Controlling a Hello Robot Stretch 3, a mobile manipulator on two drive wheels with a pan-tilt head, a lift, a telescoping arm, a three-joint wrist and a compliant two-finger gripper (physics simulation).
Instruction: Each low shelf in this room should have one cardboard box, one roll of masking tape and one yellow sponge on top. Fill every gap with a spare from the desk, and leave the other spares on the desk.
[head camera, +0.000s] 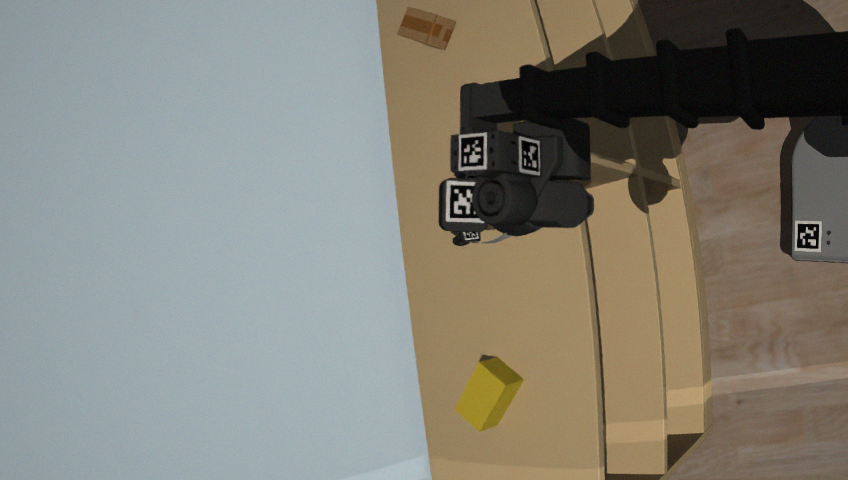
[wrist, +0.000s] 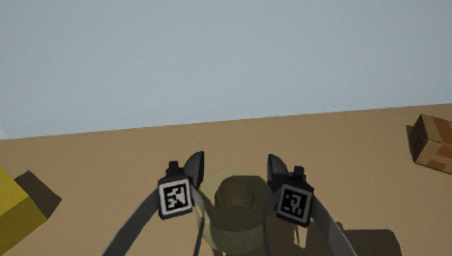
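Places are measured from the robot's base along level axes (x down, y left, z ahead), in metres.
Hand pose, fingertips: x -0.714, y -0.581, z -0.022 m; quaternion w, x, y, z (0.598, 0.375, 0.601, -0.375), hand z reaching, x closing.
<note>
After its pixels a point has its place.
A low wooden shelf (head camera: 511, 297) {x -0.610, y -0.563, z 0.107 m} (wrist: 340, 140) stands against a pale blue wall. On its top, a yellow sponge (head camera: 484, 395) {x -0.655, y -0.567, z 0.255 m} (wrist: 12, 220) lies toward one end and a small cardboard box (head camera: 427, 27) {x -0.660, y -0.706, z -0.340 m} (wrist: 435, 145) toward the other. My gripper (wrist: 235, 171) {x -0.714, y -0.581, z -0.022 m} is shut on a beige roll of masking tape (wrist: 229, 241), over the stretch between sponge and box. The roll is partly in shadow and blends with the wood. I cannot tell whether it touches the top. In the head camera view the wrist hides the roll and most of the fingers. The desk does not show.
The pale blue wall (head camera: 208, 237) {x -0.976, y -0.847, z 0.027 m} (wrist: 225, 55) rises right behind the shelf top. My black arm (head camera: 642, 83) {x -0.937, y -0.193, z -0.102 m} reaches across the shelf from the right. Lower shelf boards, wooden floor (head camera: 773, 333) {x 0.000, y -0.215, z 0.226 m} and part of my grey base (head camera: 815, 190) {x -0.160, y -0.115, z -0.092 m} show at the right.
</note>
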